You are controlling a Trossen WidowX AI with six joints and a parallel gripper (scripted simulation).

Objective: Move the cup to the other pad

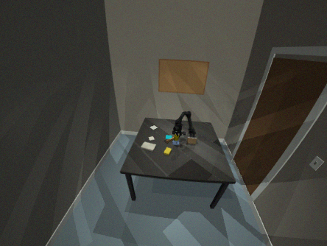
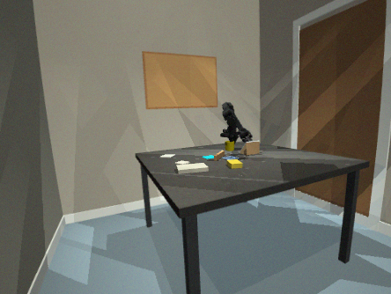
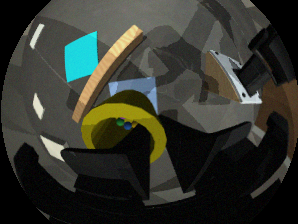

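Now: the yellow cup 2 cm ahead of my gripper tip. Round my gripper tip: cyan pad: 13 cm to the right, 13 cm ahead, 10 cm below; wooden stick: 8 cm below, 8 cm ahead, 6 cm to the right; light blue pad: 10 cm below, 3 cm ahead.
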